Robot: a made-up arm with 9 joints. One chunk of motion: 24 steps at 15 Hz.
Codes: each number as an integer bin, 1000 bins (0 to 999) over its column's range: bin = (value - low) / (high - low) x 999, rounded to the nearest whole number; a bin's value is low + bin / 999 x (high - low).
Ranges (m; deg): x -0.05..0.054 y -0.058..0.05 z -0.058..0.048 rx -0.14..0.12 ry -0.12..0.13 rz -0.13..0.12
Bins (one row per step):
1: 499 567 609 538 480 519
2: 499 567 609 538 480 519
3: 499 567 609 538 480 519
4: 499 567 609 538 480 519
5: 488 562 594 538 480 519
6: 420 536 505 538 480 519
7: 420 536 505 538 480 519
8: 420 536 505 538 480 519
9: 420 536 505 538 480 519
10: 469 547 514 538 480 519
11: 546 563 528 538 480 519
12: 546 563 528 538 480 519
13: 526 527 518 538 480 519
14: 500 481 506 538 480 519
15: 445 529 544 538 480 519
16: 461 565 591 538 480 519
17: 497 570 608 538 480 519
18: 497 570 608 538 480 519
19: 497 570 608 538 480 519
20: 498 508 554 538 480 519
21: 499 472 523 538 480 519
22: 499 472 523 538 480 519
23: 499 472 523 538 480 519
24: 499 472 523 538 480 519
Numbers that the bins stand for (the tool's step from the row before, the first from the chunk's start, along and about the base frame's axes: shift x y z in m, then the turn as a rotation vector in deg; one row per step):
1: 0.00195 0.00330 0.00662 0.000 0.000 0.000
2: 0.00195 0.00330 0.00662 0.000 0.000 0.000
3: 0.00195 0.00330 0.00662 0.000 0.000 0.000
4: 0.00195 0.00330 0.00662 0.000 0.000 0.000
5: 0.00080 0.00276 0.00503 0.000 0.000 0.000
6: -0.00628 -0.00005 -0.00442 0.000 0.000 0.000
7: -0.00628 -0.00005 -0.00442 0.000 0.000 0.000
8: -0.00628 -0.00005 -0.00442 0.000 0.000 0.000
9: -0.00628 -0.00005 -0.00442 0.000 0.000 0.000
10: -0.00118 0.00114 -0.00346 0.000 0.000 0.000
11: 0.00684 0.00286 -0.00198 0.000 0.000 0.000
12: 0.00684 0.00286 -0.00198 0.000 0.000 0.000
13: 0.00476 -0.00103 -0.00304 0.000 0.000 0.000
14: 0.00205 -0.00600 -0.00431 0.000 0.000 0.000
15: -0.00367 -0.00081 -0.00028 0.000 0.000 0.000
16: -0.00201 0.00308 0.00471 0.000 0.000 0.000
17: 0.00174 0.00362 0.00651 0.000 0.000 0.000
18: 0.00174 0.00362 0.00651 0.000 0.000 0.000
19: 0.00174 0.00362 0.00651 0.000 0.000 0.000
20: 0.00184 -0.00308 0.00078 0.000 0.000 0.000
21: 0.00195 -0.00697 -0.00251 0.000 0.000 0.000
22: 0.00195 -0.00697 -0.00251 0.000 0.000 0.000
23: 0.00195 -0.00697 -0.00251 0.000 0.000 0.000
24: 0.00195 -0.00697 -0.00251 0.000 0.000 0.000

